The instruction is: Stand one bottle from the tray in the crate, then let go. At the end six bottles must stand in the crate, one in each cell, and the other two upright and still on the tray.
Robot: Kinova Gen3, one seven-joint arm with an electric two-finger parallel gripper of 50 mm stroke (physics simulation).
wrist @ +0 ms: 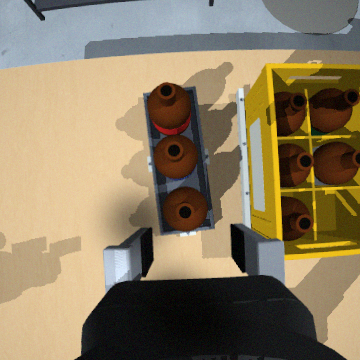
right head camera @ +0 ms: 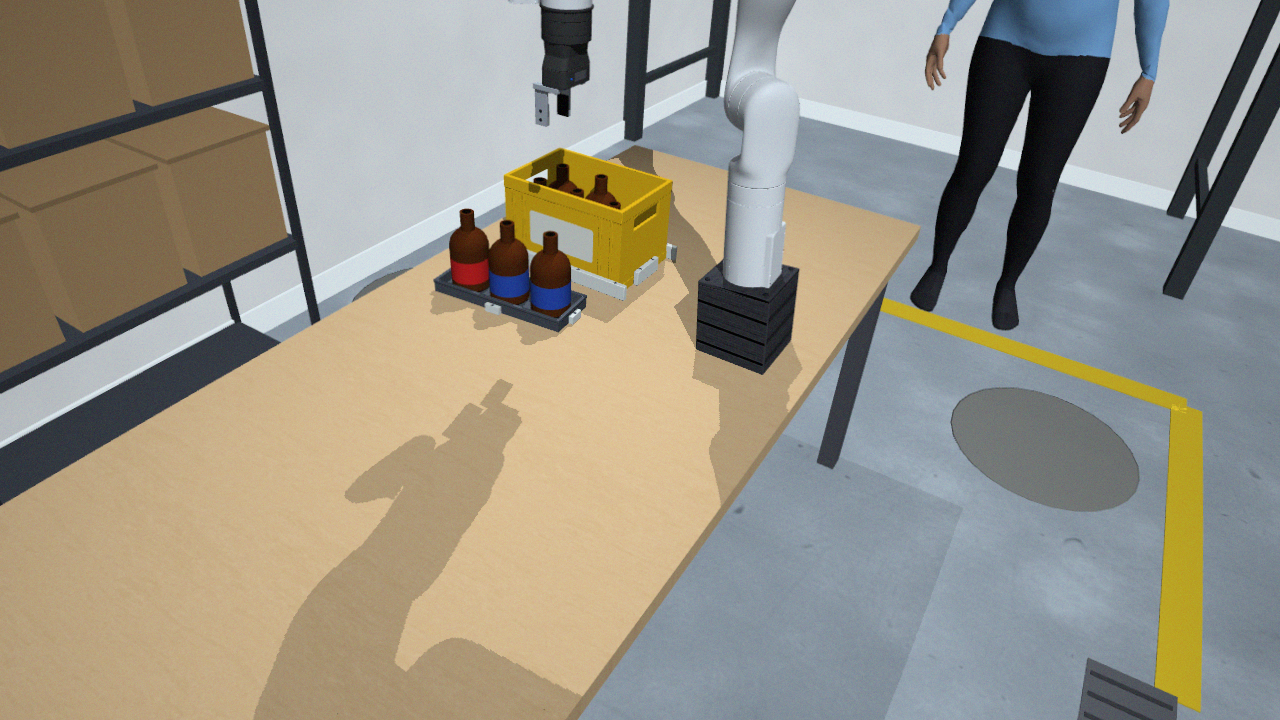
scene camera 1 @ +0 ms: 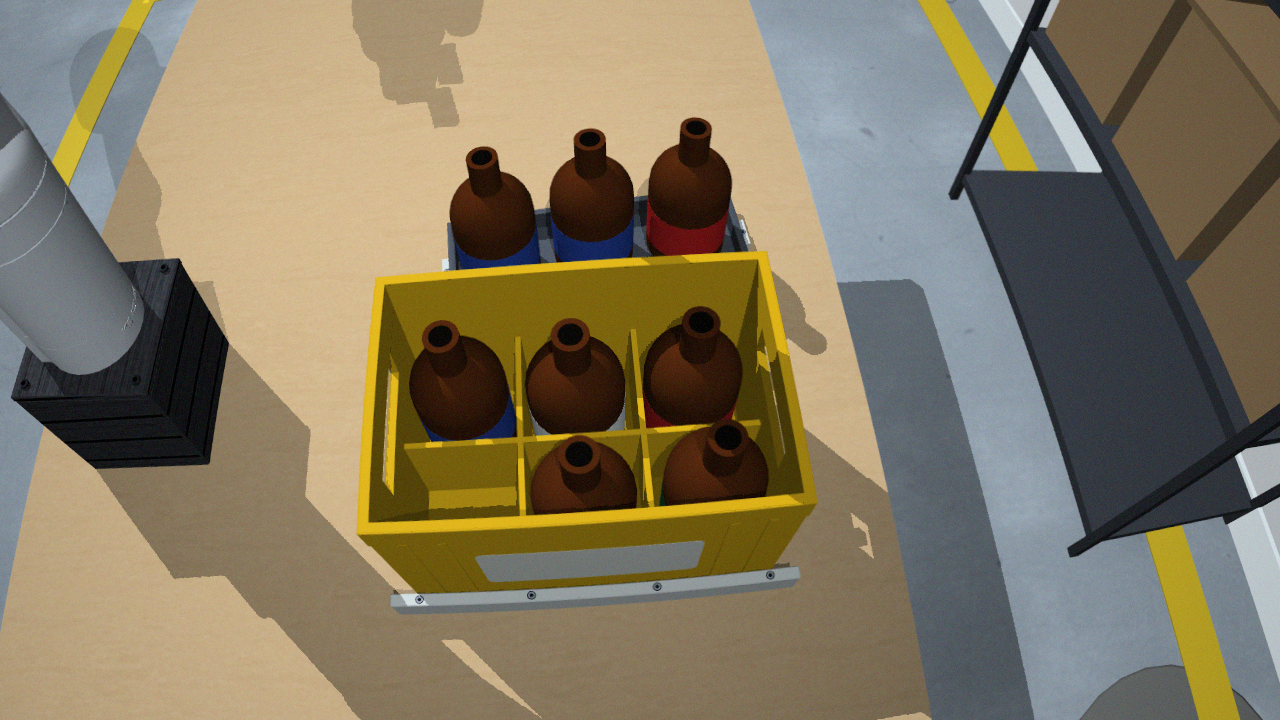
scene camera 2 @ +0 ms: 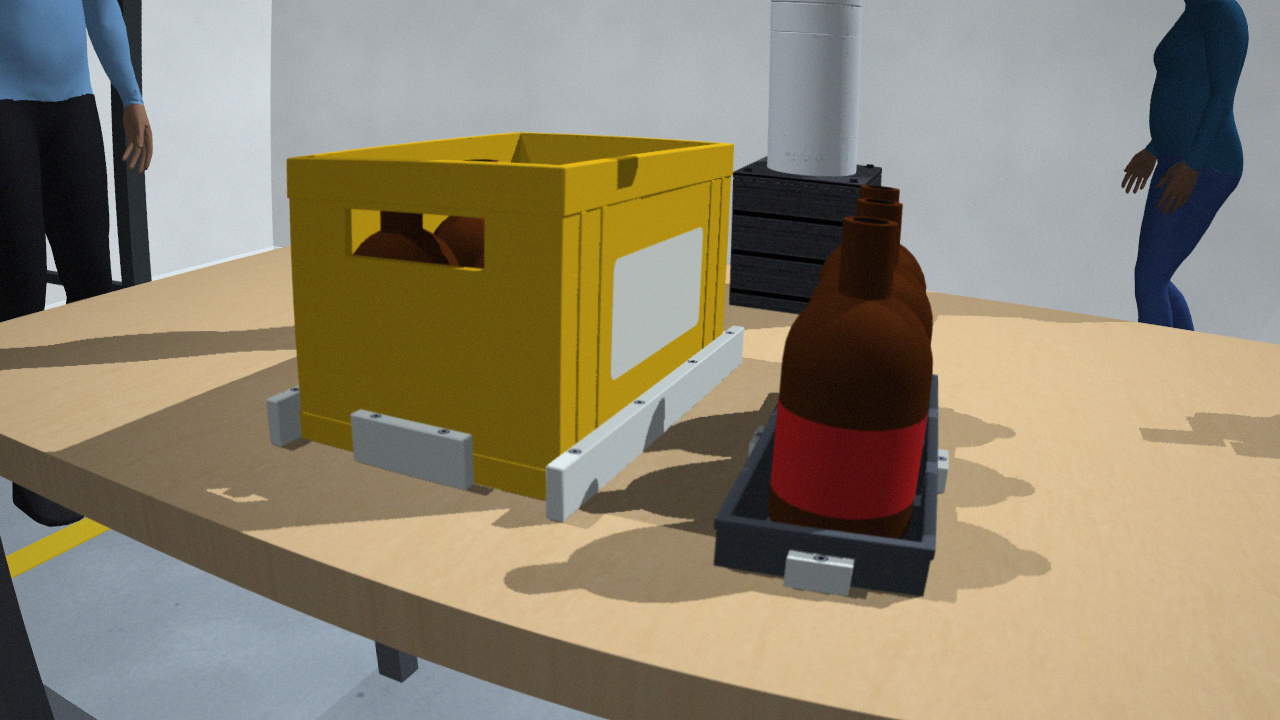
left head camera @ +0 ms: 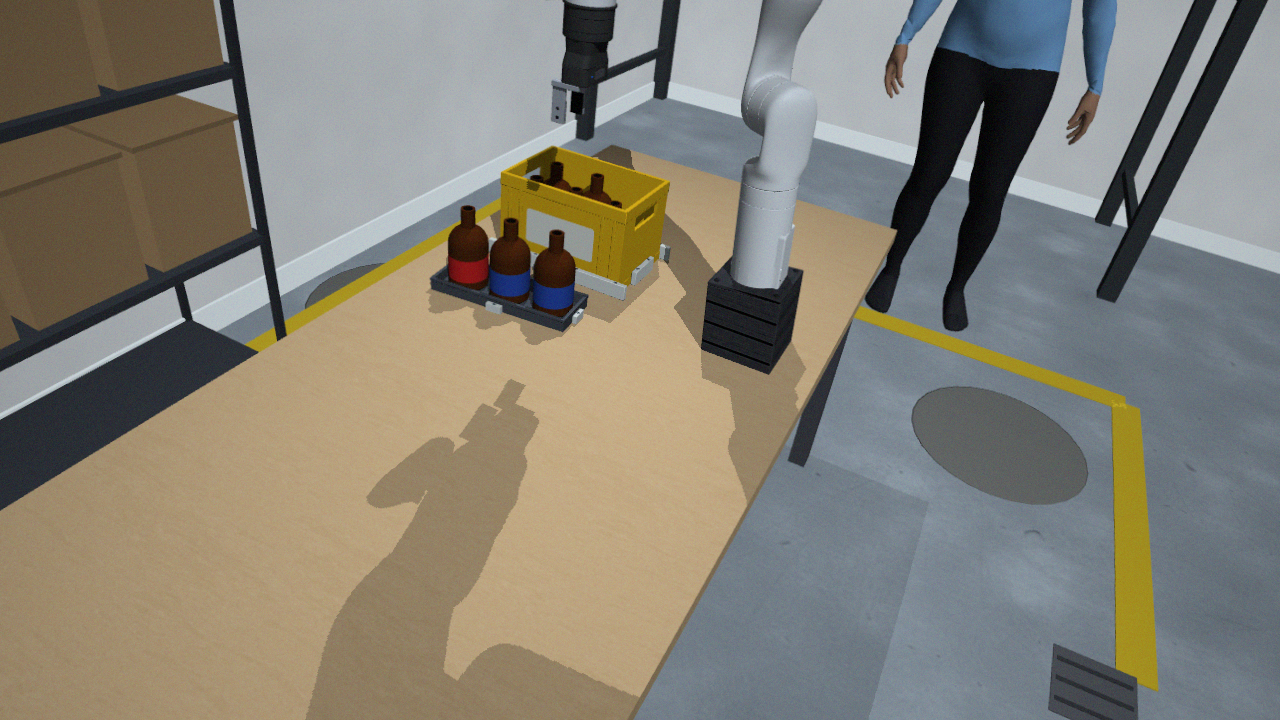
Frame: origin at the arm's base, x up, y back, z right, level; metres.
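Where they show: gripper, between the fingertips: (wrist: 191, 241) (right head camera: 553, 119) (left head camera: 567, 117); arm's base, origin of its link: (right head camera: 749, 274) (scene camera 1: 95, 325) (scene camera 2: 811, 168) (left head camera: 756, 275).
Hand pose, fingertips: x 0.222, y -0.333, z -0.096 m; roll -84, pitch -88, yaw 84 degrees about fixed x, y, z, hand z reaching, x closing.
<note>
Things, the pixels of their top centre, and the offset from my fingertips.
- dark tray, centre of its top: (scene camera 2: 853, 430) (scene camera 1: 596, 243) (left head camera: 509, 285) (wrist: 177, 159) (right head camera: 509, 287) dx -0.338, dy -0.093, dz -0.010 m
- red-labelled bottle, centre of its top: (scene camera 2: 870, 220) (scene camera 1: 696, 127) (wrist: 165, 90) (left head camera: 468, 208) (right head camera: 466, 211) dx -0.203, dy -0.178, dz -0.016 m
- blue-labelled middle bottle, centre of its top: (scene camera 1: 589, 139) (wrist: 173, 150) (left head camera: 511, 220) (right head camera: 506, 223) dx -0.203, dy -0.091, dz -0.012 m
- blue-labelled end bottle, centre of its top: (scene camera 1: 481, 157) (wrist: 184, 211) (left head camera: 557, 232) (right head camera: 550, 234) dx -0.203, dy -0.004, dz -0.005 m
- yellow crate, centre of its top: (scene camera 1: 576, 381) (scene camera 2: 534, 144) (wrist: 337, 157) (left head camera: 586, 176) (right head camera: 588, 177) dx -0.188, dy -0.060, dz +0.213 m
My gripper (left head camera: 567, 105) (right head camera: 552, 107) (wrist: 191, 241) is open and empty, high above the table; in the wrist view the tray's near end lies just ahead of the fingertips. The dark tray (left head camera: 528, 314) (scene camera 2: 742, 548) holds three upright brown bottles: a red-labelled bottle (left head camera: 468, 259) (scene camera 1: 689, 201) (scene camera 2: 850, 447) (wrist: 170, 105) at one end, a blue-labelled middle bottle (left head camera: 510, 264) (scene camera 1: 591, 201) (wrist: 175, 157) and a blue-labelled end bottle (left head camera: 554, 277) (scene camera 1: 492, 219) (wrist: 184, 210) nearest the fingers. The yellow crate (left head camera: 626, 237) (scene camera 1: 429, 548) (scene camera 2: 429, 340) (wrist: 270, 150) holds bottles in five cells; its front-left cell in scene camera 1 is empty.
The crate stands beside the tray, its walls rising around the bottles. White stop bars (scene camera 1: 590, 591) (scene camera 2: 644, 429) edge the crate. The arm's black base block (left head camera: 750, 322) (scene camera 1: 161, 394) stands near the table's side. A shelf rack with cartons and people stand around the table.
</note>
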